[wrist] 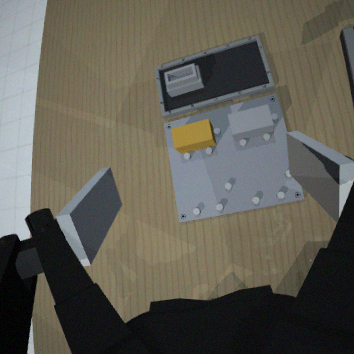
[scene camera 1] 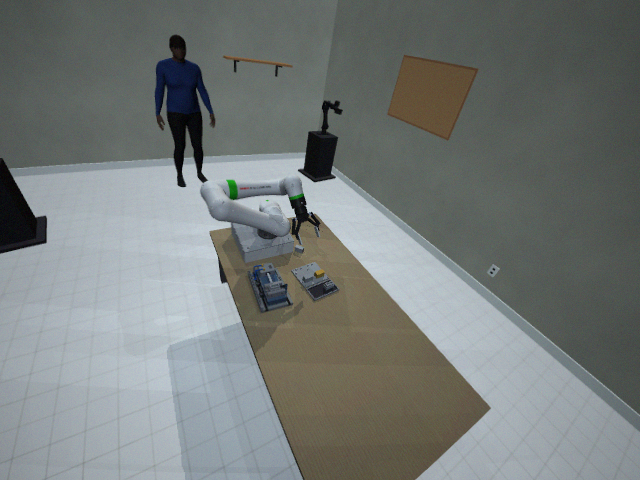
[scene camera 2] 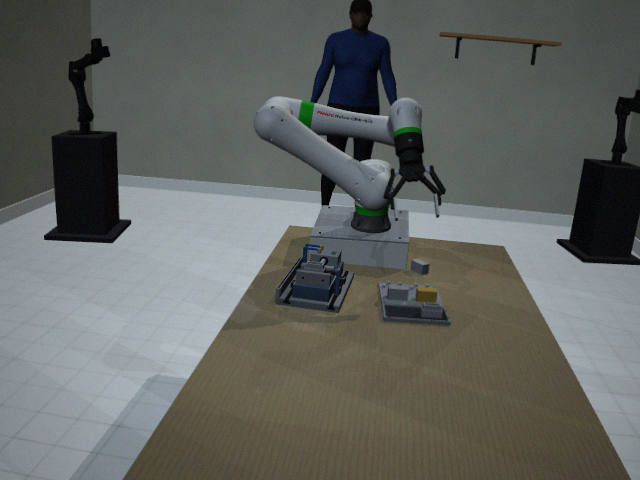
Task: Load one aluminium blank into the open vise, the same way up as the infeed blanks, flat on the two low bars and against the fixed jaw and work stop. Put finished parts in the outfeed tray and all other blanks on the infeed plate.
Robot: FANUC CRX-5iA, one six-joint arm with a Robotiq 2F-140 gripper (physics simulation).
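Seen in the pictures: gripper, between the fingertips: (wrist: 199,169) (scene camera 1: 310,240) (scene camera 2: 417,217); arm's base, origin of its link: (scene camera 2: 370,226).
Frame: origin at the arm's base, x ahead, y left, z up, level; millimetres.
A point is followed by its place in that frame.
My gripper (scene camera 1: 309,238) @[x 341, y 93, z 130 mm] (scene camera 2: 417,217) @[x 341, y 93, z 130 mm] (wrist: 199,169) @[x 341, y 93, z 130 mm] is open and empty, high above the table beside the robot base. A loose grey blank (scene camera 1: 299,249) @[x 186, y 151, z -81 mm] (scene camera 2: 420,266) @[x 197, y 158, z -81 mm] lies askew on the table below it, near the base; it does not show in the wrist view. The infeed plate (scene camera 1: 303,270) @[x 358, y 64, z -101 mm] (scene camera 2: 383,290) @[x 385, y 2, z -101 mm] (wrist: 250,170) @[x 376, y 57, z -101 mm] bears a grey blank (scene camera 1: 307,279) @[x 457, y 20, z -74 mm] (scene camera 2: 398,293) @[x 457, y 36, z -79 mm] (wrist: 251,121) @[x 437, y 36, z -65 mm] and a yellow block (scene camera 1: 319,273) @[x 459, y 115, z -66 mm] (scene camera 2: 426,295) @[x 466, y 121, z -79 mm] (wrist: 193,135) @[x 445, y 122, z -65 mm]. A pocketed part (scene camera 1: 328,284) @[x 553, y 116, z -82 mm] (scene camera 2: 431,310) @[x 571, y 114, z -81 mm] (wrist: 183,80) @[x 544, y 115, z -72 mm] sits in the outfeed tray (scene camera 2: 413,321) @[x 602, y 57, z -103 mm] (wrist: 220,102) @[x 501, y 70, z -106 mm]. The vise (scene camera 1: 273,291) @[x 476, y -242, z -11 mm] (scene camera 2: 313,290) @[x 512, y -226, z -58 mm] stands left of the plate; its inside is unclear.
The robot's base block (scene camera 1: 268,252) @[x 129, y -70, z -62 mm] (scene camera 2: 361,250) @[x 133, y -45, z -54 mm] stands behind the vise and plate. Blue hoses (scene camera 2: 312,246) @[x 266, y -225, z -4 mm] rise at the back of the vise. The wooden table (scene camera 1: 372,372) @[x 1098, y -54, z -109 mm] (scene camera 2: 372,392) @[x 970, y -104, z -109 mm] (wrist: 100,125) @[x 545, y 297, z -109 mm] carries everything. A person (scene camera 1: 180,93) (scene camera 2: 356,67) stands behind the robot.
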